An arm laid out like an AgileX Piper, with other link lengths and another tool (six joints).
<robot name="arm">
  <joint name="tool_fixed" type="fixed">
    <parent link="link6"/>
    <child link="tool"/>
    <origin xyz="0.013 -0.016 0.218" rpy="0 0.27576 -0.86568"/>
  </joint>
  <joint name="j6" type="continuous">
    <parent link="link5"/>
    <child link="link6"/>
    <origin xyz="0 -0.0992 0" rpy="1.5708 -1.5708 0"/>
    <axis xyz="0 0 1"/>
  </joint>
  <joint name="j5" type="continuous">
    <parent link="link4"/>
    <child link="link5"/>
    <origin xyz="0 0 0" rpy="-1.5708 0 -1.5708"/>
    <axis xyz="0 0 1"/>
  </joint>
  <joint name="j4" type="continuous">
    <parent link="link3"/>
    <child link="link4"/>
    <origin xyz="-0.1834 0.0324 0" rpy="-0.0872 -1.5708 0"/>
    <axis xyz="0 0 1"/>
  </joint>
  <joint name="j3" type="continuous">
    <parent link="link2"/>
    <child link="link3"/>
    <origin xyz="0.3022 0.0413 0" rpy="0 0 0"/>
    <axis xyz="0 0 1"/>
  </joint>
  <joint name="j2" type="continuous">
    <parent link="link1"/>
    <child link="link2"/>
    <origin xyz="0 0 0" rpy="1.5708 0 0"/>
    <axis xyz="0 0 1"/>
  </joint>
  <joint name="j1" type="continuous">
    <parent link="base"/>
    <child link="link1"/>
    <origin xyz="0 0 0.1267" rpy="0 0 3.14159"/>
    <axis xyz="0 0 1"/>
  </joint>
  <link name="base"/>
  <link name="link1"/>
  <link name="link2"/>
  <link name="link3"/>
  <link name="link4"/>
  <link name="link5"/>
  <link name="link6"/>
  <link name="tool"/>
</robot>
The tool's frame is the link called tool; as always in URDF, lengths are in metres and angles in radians. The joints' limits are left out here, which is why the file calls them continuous.
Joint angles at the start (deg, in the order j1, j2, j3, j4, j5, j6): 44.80, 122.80, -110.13, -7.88, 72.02, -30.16
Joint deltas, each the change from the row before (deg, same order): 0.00, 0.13, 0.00, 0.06, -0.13, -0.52; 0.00, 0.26, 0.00, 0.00, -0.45, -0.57; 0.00, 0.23, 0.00, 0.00, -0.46, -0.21; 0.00, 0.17, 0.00, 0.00, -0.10, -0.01; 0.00, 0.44, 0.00, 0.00, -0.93, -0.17; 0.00, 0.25, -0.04, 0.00, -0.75, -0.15; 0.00, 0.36, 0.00, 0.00, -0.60, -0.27; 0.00, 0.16, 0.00, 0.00, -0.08, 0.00; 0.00, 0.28, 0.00, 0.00, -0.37, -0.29; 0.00, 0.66, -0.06, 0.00, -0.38, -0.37; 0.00, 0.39, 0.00, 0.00, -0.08, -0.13; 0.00, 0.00, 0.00, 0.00, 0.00, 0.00; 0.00, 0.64, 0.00, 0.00, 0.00, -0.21
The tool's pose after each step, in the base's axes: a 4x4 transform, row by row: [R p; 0 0 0 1], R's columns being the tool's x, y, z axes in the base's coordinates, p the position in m. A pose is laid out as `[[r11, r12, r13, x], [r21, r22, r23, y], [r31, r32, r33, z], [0, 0, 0, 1]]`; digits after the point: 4 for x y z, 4 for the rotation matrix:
[[-0.8087, -0.5882, -0.0013, 0.3268], [-0.5832, 0.8021, -0.1285, 0.2697], [0.0766, -0.1032, -0.9917, 0.0356], [0, 0, 0, 1]]
[[-0.8026, -0.5965, 0.0026, 0.3284], [-0.5919, 0.7958, -0.1283, 0.2711], [0.0745, -0.1045, -0.9917, 0.0339], [0, 0, 0, 1]]
[[-0.8000, -0.5999, 0.0060, 0.3299], [-0.5957, 0.7932, -0.1262, 0.2726], [0.0710, -0.1046, -0.9920, 0.0326], [0, 0, 0, 1]]
[[-0.7997, -0.6003, 0.0052, 0.3301], [-0.5960, 0.7929, -0.1271, 0.2728], [0.0722, -0.1047, -0.9919, 0.0314], [0, 0, 0, 1]]
[[-0.7971, -0.6037, 0.0116, 0.3331], [-0.6004, 0.7904, -0.1216, 0.2760], [0.0643, -0.1039, -0.9925, 0.0287], [0, 0, 0, 1]]
[[-0.7949, -0.6065, 0.0186, 0.3358], [-0.6042, 0.7884, -0.1154, 0.2788], [0.0553, -0.1030, -0.9931, 0.0275], [0, 0, 0, 1]]
[[-0.7914, -0.6108, 0.0223, 0.3376], [-0.6091, 0.7850, -0.1134, 0.2807], [0.0518, -0.1033, -0.9933, 0.0253], [0, 0, 0, 1]]
[[-0.7913, -0.6111, 0.0213, 0.3377], [-0.6092, 0.7848, -0.1144, 0.2808], [0.0532, -0.1034, -0.9932, 0.0241], [0, 0, 0, 1]]
[[-0.7878, -0.6155, 0.0232, 0.3388], [-0.6137, 0.7812, -0.1143, 0.2819], [0.0522, -0.1042, -0.9932, 0.0223], [0, 0, 0, 1]]
[[-0.7833, -0.6213, 0.0215, 0.3397], [-0.6191, 0.7764, -0.1182, 0.2827], [0.0568, -0.1059, -0.9928, 0.0177], [0, 0, 0, 1]]
[[-0.7816, -0.6236, 0.0181, 0.3395], [-0.6207, 0.7744, -0.1225, 0.2825], [0.0624, -0.1069, -0.9923, 0.0148], [0, 0, 0, 1]]
[[-0.7816, -0.6236, 0.0181, 0.3395], [-0.6207, 0.7744, -0.1225, 0.2825], [0.0624, -0.1069, -0.9923, 0.0148], [0, 0, 0, 1]]
[[-0.7788, -0.6272, 0.0108, 0.3386], [-0.6229, 0.7712, -0.1310, 0.2815], [0.0738, -0.1088, -0.9913, 0.0099], [0, 0, 0, 1]]

